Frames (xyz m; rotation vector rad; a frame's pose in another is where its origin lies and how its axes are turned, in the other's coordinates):
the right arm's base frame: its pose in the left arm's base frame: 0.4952 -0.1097 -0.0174 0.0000 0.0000 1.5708
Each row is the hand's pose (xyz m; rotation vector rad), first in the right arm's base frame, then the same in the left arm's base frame.
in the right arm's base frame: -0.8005 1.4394 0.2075 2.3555 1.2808 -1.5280
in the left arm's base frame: -0.9442 -0.9102 0.1901 0.6317 2.1372 -0.8477
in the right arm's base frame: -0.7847 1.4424 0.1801 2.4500 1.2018 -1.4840
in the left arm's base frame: -0.9472 -0.8944 0.1627 0.7358 2.1527 -0.8425
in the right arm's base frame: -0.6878 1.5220 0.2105 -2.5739 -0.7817 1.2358
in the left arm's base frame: -1.0268 -0.7975 0.1931 1.1730 2.1962 -0.9849
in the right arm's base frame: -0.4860 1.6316 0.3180 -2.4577 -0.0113 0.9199
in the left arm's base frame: -1.1364 -0.5957 0.3006 1.9304 1.9483 -1.2738
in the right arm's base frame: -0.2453 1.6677 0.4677 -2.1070 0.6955 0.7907
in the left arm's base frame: -1.1725 -0.3550 0.4503 -2.3644 -1.1909 1.4911
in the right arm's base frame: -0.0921 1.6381 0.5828 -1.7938 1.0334 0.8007
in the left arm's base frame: -1.1429 -0.2018 0.5654 -2.4040 -0.6466 1.6183
